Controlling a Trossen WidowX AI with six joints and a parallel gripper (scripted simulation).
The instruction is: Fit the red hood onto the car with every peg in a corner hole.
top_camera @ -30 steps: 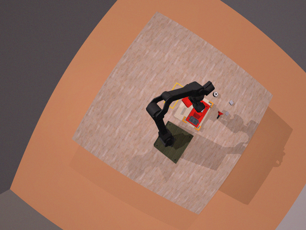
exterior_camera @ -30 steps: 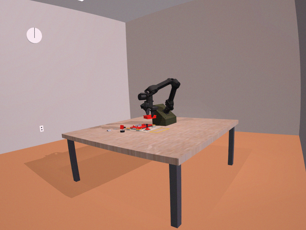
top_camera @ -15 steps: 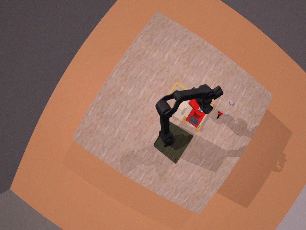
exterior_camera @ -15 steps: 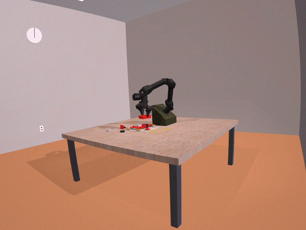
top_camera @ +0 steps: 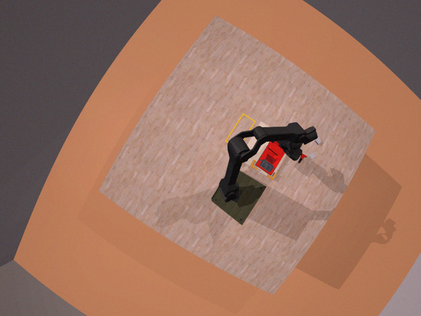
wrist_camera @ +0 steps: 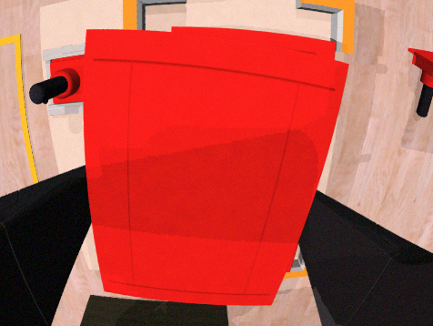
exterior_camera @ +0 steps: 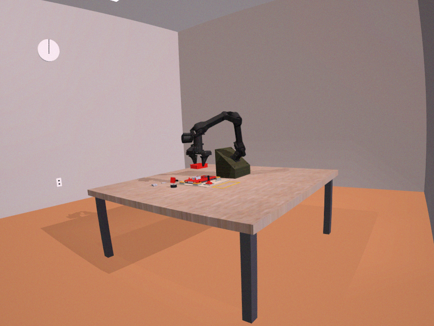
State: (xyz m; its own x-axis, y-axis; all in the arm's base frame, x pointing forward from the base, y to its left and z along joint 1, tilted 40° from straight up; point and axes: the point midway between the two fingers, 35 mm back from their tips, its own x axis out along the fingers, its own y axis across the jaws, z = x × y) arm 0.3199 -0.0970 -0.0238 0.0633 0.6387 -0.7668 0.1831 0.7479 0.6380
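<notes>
The grey engine block lies 1 cm behind my gripper tip, 3 cm to the right of it and 9 cm below it. Round my gripper tip: red hood (1 cm above); white wheel (16 cm ahead, 10 cm to the right, 10 cm below).
</notes>
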